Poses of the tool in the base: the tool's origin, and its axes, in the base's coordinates. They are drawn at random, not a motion.
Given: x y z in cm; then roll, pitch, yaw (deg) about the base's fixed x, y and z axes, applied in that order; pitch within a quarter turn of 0, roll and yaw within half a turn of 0.
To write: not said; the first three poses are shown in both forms.
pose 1, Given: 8.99 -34.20 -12.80 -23.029 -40.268 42.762
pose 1, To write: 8.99 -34.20 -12.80 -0.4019 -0.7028 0.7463
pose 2, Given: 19.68 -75.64 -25.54 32.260 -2.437 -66.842
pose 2, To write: 19.68 -75.64 -25.54 0.5630 -0.0425 -1.1666
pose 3, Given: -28.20 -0.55 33.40 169.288 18.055 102.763
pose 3, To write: -28.20 -0.55 33.40 2.9546 0.3151 1.7936
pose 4, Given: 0.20 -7.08 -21.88 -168.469 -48.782 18.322
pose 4, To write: 0.20 -7.08 -21.88 -2.9403 -0.8514 0.3198
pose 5, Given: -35.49 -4.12 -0.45 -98.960 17.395 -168.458
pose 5, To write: -35.49 -4.12 -0.45 -1.7272 0.3036 -2.9401
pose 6, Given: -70.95 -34.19 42.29 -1.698 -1.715 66.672
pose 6, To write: -70.95 -34.19 42.29 -0.0296 -0.0299 1.1636
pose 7, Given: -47.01 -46.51 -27.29 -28.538 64.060 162.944
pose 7, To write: -47.01 -46.51 -27.29 -0.4981 1.1181 2.8439
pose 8, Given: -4.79 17.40 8.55 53.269 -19.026 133.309
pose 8, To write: -4.79 17.40 8.55 0.9297 -0.3321 2.3267
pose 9, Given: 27.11 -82.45 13.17 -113.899 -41.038 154.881
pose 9, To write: 27.11 -82.45 13.17 -1.9879 -0.7162 2.7032
